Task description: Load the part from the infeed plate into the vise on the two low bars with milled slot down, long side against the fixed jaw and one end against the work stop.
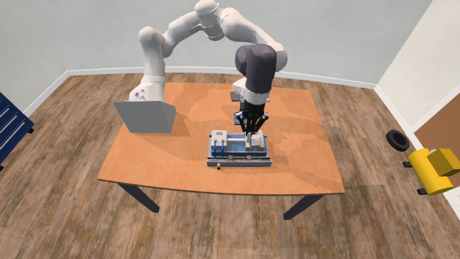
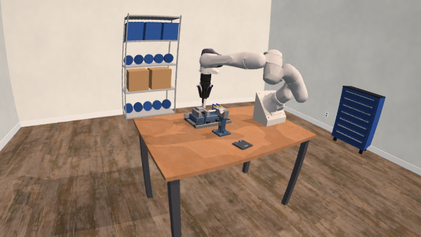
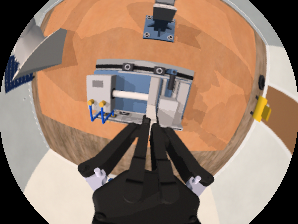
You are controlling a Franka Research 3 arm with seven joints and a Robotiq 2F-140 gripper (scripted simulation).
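Now: the part 5 cm below my hand and 3 cm ahead of it. The rest, counted from my hand: fixed jaw: 6 cm below, 6 cm ahead, 3 cm to the left; then air cylinder: 13 cm behind, 6 cm below, 1 cm to the left; then vise: 10 cm below, 4 cm behind, 2 cm to the left.
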